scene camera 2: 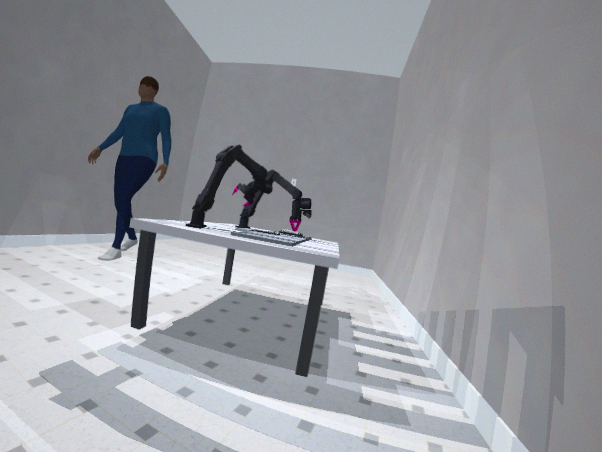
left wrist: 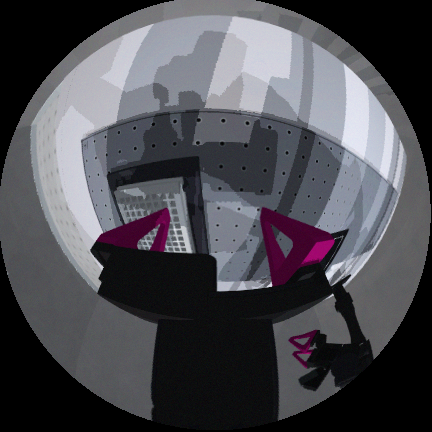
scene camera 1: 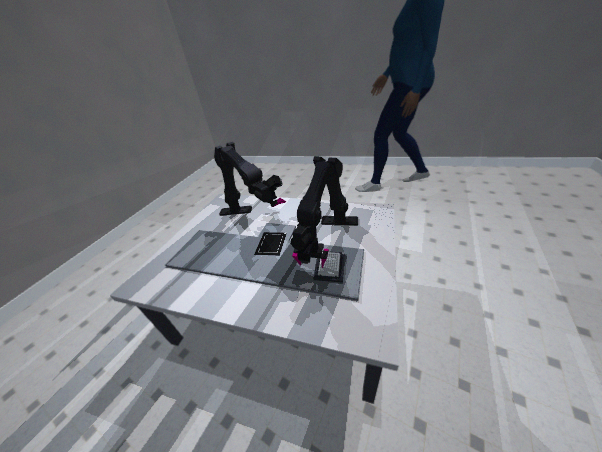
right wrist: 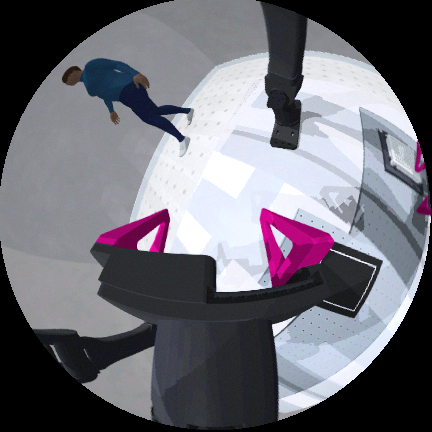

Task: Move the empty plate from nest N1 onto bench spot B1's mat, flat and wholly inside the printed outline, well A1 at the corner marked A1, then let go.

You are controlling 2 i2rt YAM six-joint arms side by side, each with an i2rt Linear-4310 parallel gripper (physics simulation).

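Seen in the pictures: left gripper, between the fingertips: [scene camera 2: 294,231] [left wrist: 214,212] [scene camera 1: 311,265]; right gripper, between the fingertips: [scene camera 2: 237,200] [left wrist: 291,345] [scene camera 1: 283,193] [right wrist: 214,213]; left arm's base, origin of its link: [scene camera 2: 243,227] [scene camera 1: 339,221] [right wrist: 287,120]; right arm's base, origin of its link: [scene camera 2: 196,226] [left wrist: 335,284] [scene camera 1: 236,211].
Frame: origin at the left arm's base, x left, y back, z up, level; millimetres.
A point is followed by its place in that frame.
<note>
The pale gridded plate [scene camera 1: 330,265] {z 34, x -21, y -365 mm} [left wrist: 181,215] {z 39, x -66, y -378 mm} [right wrist: 401,152] sits in a black nest [scene camera 1: 343,270] {z 25, x 35, y -380 mm} [left wrist: 199,200] {z 25, x -84, y -387 mm} [right wrist: 392,169] near the right end of the grey board. My left gripper [scene camera 1: 310,259] {z 41, x -100, y -380 mm} [scene camera 2: 295,227] {z 41, x -100, y -380 mm} [left wrist: 214,212] {z 41, x -100, y -380 mm} is open above the board; one finger is over the plate and the other is over the board to the plate's left in scene camera 1. The black mat with a white printed outline [scene camera 1: 270,243] {z 15, x -336, y -223 mm} [right wrist: 352,280] {z 15, x -325, y -240 mm} lies left of the nest in scene camera 1. My right gripper [scene camera 1: 278,202] {z 178, x -296, y -7 mm} [scene camera 2: 241,197] {z 178, x -296, y -7 mm} [right wrist: 214,213] {z 178, x -296, y -7 mm} is open, high behind the mat. The A1 marking is too small to read.
The dark grey perforated board [scene camera 1: 215,255] {z 13, x -593, y -326 mm} [left wrist: 245,155] {z 13, x -136, y -431 mm} lies on the white table [scene camera 1: 240,305] {z 0, x -361, y -575 mm} [scene camera 2: 175,232] {z -21, x -912, y 66 mm}. A person in a blue top [scene camera 1: 411,60] [scene camera 2: 144,130] [right wrist: 107,80] stands behind the table in scene camera 1.
</note>
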